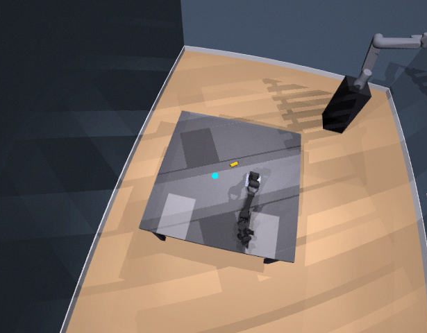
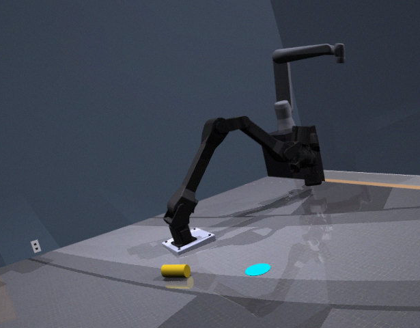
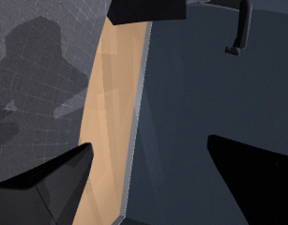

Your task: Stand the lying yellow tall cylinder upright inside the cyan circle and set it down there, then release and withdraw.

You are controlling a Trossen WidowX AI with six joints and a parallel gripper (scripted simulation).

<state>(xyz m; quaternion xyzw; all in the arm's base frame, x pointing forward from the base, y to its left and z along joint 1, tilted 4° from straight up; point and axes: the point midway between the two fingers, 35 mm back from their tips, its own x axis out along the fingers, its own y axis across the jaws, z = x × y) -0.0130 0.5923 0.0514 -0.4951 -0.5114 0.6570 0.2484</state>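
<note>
Right now my gripper tip is 22 cm short of the yellow tall cylinder, 73 cm to the left of it and 7 cm above it. From my gripper tip the other things lie so: cyan circle: 36 cm ahead, 58 cm to the right, 9 cm below.
</note>
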